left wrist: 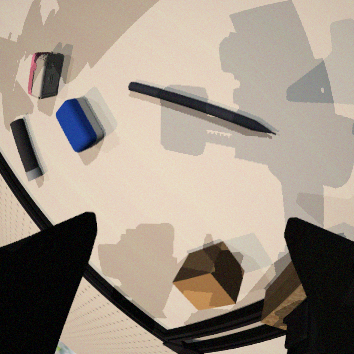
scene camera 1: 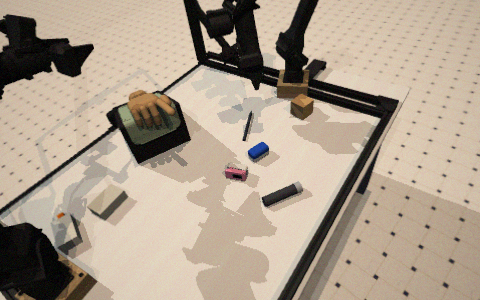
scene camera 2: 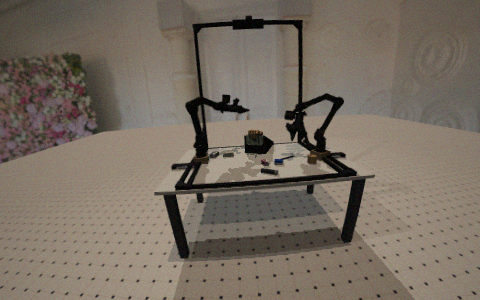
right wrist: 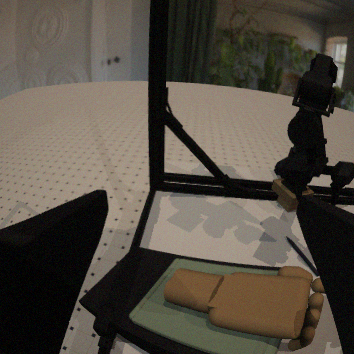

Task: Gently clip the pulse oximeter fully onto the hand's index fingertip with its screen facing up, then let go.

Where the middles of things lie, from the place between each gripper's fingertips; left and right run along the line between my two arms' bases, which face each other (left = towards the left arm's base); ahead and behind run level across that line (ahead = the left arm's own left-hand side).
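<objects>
My right gripper: 15 cm short of the grey block [scene camera 1: 112,197], 17 cm to the left of it, 32 cm above it. From my right hand: black pen [left wrist: 196,104] 25 cm ahead, 27 cm to the left, 33 cm below; pulse oximeter [left wrist: 45,67] 35 cm ahead, 10 cm to the left, 32 cm below; blue eraser [left wrist: 76,119] 36 cm ahead, 19 cm to the left, 32 cm below.
My left hand: 11 cm above the black pen, 5 cm to the left of it. From my left hand: pulse oximeter 22 cm to the right, 10 cm ahead, 10 cm below; blue eraser 13 cm to the right, 10 cm ahead, 10 cm below; brown cube [left wrist: 210,277] 9 cm to the left, 10 cm ahead, 9 cm below.
</objects>
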